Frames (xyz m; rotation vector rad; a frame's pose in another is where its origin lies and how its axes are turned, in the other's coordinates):
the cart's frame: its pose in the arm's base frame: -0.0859 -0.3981 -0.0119 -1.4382 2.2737 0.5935
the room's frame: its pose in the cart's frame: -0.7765 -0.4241 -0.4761 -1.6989 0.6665 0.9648
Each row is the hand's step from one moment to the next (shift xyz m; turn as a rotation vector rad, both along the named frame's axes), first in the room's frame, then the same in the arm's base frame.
Working: the room's frame: its pose in the arm's base frame: 0.5671 -0.2371 0.7345 0.3098 -1.2306 -1.4435

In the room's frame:
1: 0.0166 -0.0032 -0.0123 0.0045 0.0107 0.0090
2: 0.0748 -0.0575 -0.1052 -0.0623 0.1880 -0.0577
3: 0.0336 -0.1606 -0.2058 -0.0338 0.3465 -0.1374
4: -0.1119 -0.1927 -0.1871 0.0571 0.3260 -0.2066
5: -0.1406 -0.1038 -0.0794 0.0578 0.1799 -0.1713
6: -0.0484 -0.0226 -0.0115 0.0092 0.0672 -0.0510
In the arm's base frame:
1: 0.0025 -0.0208 -0.0004 -0.0022 0.0029 0.0142
2: 0.0247 -0.1271 -0.0566 0.1698 0.0629 0.0988
3: 0.0558 -0.1635 -0.1986 0.3117 0.0322 0.2047
4: 0.0684 -0.0381 -0.2803 0.3248 -0.0830 0.1995
5: 0.0453 0.0579 -0.1773 0.2149 -0.0963 0.0979
6: 0.0109 0.0305 -0.0440 0.0742 -0.0191 0.0365

